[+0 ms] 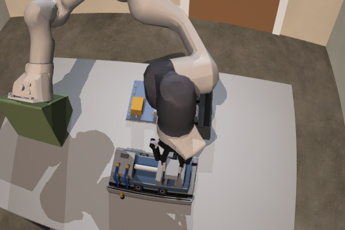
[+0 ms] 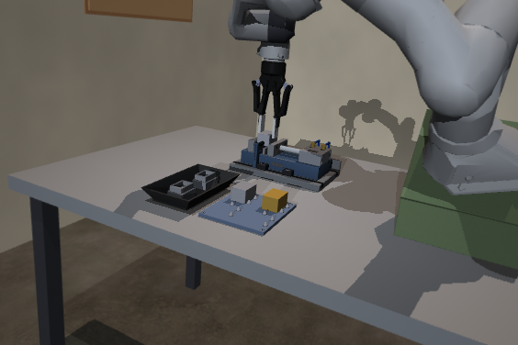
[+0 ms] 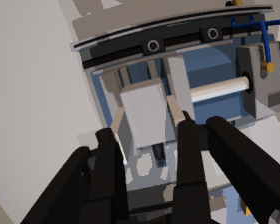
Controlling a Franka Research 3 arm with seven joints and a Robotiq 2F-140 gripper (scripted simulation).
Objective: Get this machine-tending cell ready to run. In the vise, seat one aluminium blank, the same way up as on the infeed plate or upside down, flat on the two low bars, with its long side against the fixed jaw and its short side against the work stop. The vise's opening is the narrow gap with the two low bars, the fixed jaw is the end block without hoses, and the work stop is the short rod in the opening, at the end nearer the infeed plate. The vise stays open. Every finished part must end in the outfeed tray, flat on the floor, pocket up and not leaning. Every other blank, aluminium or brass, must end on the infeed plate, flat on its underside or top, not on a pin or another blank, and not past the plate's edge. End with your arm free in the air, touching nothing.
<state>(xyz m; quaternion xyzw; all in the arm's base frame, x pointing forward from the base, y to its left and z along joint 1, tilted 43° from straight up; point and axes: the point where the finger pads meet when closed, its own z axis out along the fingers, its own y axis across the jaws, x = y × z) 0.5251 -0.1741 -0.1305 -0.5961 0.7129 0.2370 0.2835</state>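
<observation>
Right now my hand is 70 mm past the blue vise, 10 mm to the right of it and 100 mm above it. Round my hand: brass blank 130 mm behind, 300 mm to the left, 110 mm below; aluminium blank 50 mm behind, 290 mm to the left, 110 mm below.
</observation>
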